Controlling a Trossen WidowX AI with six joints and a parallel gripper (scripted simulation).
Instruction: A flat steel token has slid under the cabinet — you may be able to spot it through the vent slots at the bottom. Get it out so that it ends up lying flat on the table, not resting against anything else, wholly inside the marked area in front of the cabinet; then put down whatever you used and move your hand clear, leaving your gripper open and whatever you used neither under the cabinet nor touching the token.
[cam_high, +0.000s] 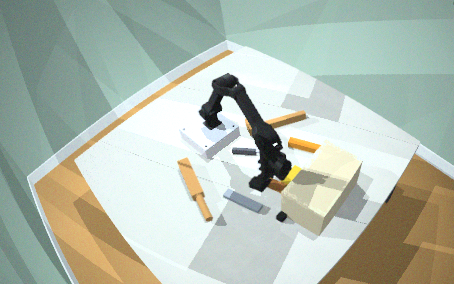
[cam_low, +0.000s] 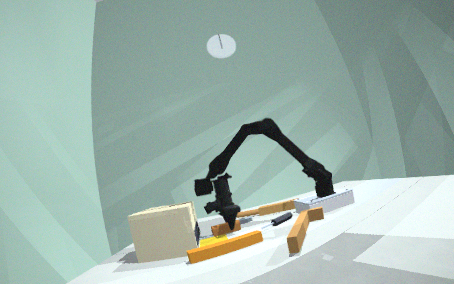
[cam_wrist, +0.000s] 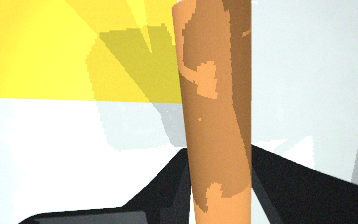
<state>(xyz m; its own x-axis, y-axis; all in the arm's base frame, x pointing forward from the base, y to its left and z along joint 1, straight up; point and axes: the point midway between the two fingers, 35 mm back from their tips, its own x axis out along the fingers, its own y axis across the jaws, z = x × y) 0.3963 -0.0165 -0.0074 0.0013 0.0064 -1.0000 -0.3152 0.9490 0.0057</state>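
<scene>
Right now the grey flat bar is 13 cm to the right of my gripper tip and 1 cm behind it. From my gripper tip the other things lie so: orange paddle: 24 cm to the right, 15 cm behind, 1 cm above; orange bar: 26 cm to the left, 1 cm above.
</scene>
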